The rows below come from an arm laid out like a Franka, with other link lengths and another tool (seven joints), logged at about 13 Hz.
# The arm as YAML. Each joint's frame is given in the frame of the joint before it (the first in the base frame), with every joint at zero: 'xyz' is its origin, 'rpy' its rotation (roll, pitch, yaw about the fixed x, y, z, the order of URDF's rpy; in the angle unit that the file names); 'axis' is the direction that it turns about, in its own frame. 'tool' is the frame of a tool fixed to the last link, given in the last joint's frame.
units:
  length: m
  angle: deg
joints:
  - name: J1
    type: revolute
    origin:
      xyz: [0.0, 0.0, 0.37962]
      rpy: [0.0, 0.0, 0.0]
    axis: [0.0, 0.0, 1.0]
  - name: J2
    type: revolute
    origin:
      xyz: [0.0, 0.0, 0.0]
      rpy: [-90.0, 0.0, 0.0]
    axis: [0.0, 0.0, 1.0]
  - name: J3
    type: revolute
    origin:
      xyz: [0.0, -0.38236, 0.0]
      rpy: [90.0, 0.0, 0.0]
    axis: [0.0, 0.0, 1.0]
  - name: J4
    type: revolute
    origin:
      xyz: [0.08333, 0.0, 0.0]
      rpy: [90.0, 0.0, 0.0]
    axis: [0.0, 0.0, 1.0]
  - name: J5
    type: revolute
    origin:
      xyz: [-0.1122, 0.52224, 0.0]
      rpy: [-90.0, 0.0, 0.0]
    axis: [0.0, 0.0, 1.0]
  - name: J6
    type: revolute
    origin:
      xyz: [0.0, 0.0, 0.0]
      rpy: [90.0, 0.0, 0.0]
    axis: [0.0, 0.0, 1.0]
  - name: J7
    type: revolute
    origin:
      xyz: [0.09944, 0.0, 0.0]
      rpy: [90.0, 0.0, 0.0]
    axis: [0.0, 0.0, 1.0]
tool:
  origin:
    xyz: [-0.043, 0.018, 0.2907]
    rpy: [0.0, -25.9, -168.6]
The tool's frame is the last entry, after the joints.
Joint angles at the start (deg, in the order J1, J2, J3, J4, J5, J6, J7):
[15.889, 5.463, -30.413, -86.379, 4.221, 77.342, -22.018]
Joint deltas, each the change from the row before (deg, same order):
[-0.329, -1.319, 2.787, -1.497, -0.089, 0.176, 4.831]
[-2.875, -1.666, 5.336, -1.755, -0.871, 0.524, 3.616]
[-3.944, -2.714, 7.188, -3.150, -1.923, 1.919, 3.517]
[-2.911, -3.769, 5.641, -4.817, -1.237, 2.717, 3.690]
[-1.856, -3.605, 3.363, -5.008, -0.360, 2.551, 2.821]
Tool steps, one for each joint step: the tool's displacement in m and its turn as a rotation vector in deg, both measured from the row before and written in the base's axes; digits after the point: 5 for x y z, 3 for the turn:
[-0.00371, 0.02774, -0.00139, -0.298, 0.512, -2.304]
[-0.00516, 0.02223, -0.00028, -0.751, 0.135, -1.092]
[-0.00652, 0.02472, -0.00119, -1.874, -0.925, -0.189]
[-0.01342, 0.02428, -0.00506, -1.523, -1.427, -0.837]
[-0.01639, 0.01623, -0.00967, -0.774, -1.091, -1.221]

